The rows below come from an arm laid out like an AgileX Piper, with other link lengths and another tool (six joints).
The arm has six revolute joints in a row. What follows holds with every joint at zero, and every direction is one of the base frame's.
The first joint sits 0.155 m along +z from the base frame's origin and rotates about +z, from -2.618 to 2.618 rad.
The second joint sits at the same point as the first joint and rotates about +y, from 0 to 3.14 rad.
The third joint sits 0.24 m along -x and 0.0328 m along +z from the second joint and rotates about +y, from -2.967 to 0 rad.
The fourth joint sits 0.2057 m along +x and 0.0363 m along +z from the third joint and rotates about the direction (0.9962, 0, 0.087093), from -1.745 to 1.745 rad.
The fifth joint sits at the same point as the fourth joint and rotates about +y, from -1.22 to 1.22 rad.
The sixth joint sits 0.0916 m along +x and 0.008 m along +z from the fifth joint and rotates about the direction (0.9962, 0, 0.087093), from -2.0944 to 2.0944 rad.
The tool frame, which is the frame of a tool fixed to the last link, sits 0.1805 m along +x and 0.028 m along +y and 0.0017 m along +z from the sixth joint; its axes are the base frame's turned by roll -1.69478, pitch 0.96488 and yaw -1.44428 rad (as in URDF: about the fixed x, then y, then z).
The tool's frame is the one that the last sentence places.
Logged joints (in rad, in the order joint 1, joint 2, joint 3, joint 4, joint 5, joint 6), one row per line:
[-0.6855 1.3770 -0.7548 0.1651 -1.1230 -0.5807]
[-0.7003 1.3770 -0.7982 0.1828 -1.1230 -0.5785]
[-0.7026 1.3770 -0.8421 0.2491 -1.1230 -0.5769]
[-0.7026 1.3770 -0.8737 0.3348 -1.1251 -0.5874]
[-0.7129 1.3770 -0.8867 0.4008 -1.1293 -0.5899]
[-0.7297 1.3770 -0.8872 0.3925 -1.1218 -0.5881]
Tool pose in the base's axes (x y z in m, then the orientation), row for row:
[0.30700 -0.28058 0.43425 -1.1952 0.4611 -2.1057]
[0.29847 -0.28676 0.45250 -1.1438 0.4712 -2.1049]
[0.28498 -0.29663 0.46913 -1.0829 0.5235 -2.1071]
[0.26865 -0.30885 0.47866 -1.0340 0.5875 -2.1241]
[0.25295 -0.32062 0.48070 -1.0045 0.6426 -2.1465]
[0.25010 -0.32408 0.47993 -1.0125 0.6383 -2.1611]
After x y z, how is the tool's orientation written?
As angles about the fixed x, y, z axes (roll, pitch, yaw), in radians.
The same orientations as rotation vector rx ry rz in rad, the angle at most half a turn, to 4 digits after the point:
[-0.2578 1.3711 -1.5303]
[-0.2168 1.3321 -1.5562]
[-0.1278 1.2974 -1.5634]
[-0.0253 1.2789 -1.5682]
[0.0602 1.2733 -1.5711]
[0.0605 1.2807 -1.5811]

